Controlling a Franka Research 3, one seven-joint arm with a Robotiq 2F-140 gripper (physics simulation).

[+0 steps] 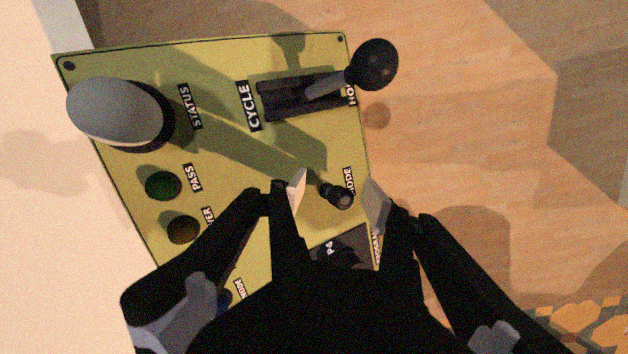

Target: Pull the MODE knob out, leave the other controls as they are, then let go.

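The MODE knob [338, 196] is a small black knob with a grey tip, standing out from the lower right part of the yellow-green panel [240, 200], beside its MODE label [348, 179]. My gripper [334, 184] is open, with one fingertip on the left of the knob and the other on its right. Both fingertips stand apart from the knob, with panel showing between. How deep the fingertips are relative to the knob is hard to tell.
On the panel are a CYCLE lever with a black ball [374, 65], a grey dome [117, 112] by STATUS, a green light [163, 185] and an amber light [183, 229]. A dark plate marked P4 [345, 247] is partly hidden behind the gripper, near the knob.
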